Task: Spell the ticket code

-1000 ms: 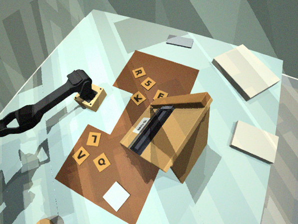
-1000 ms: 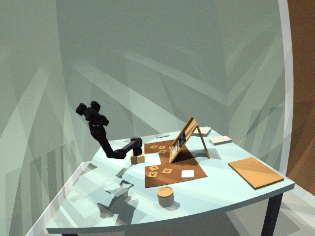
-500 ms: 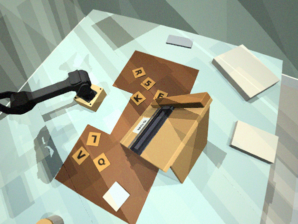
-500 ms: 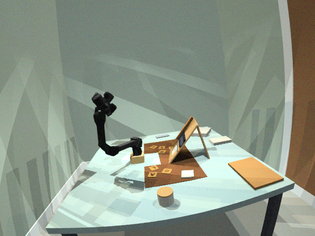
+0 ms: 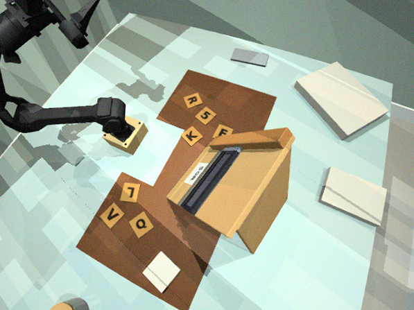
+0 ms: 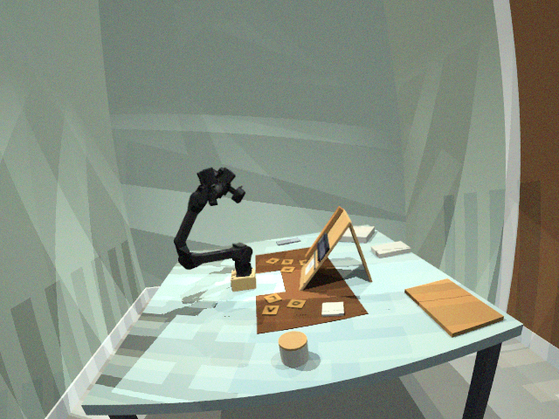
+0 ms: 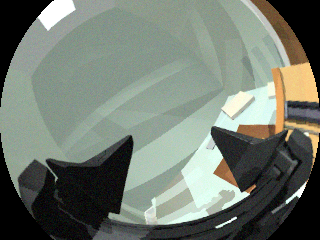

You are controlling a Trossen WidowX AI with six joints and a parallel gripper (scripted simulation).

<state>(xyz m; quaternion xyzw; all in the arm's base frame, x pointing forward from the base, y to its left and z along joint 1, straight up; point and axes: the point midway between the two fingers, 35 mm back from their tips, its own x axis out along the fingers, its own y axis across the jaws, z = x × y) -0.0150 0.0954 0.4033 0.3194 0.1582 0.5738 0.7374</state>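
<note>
The s tile lies 460 mm below my gripper tip, 190 mm ahead of it and 100 mm to the left of it. Also, from my gripper tip: white ticket (400 mm below, 310 mm ahead, 120 mm to the right); then r tile (460 mm below, 130 mm to the left, 110 mm ahead); then k tile (460 mm below, 200 mm ahead).
</note>
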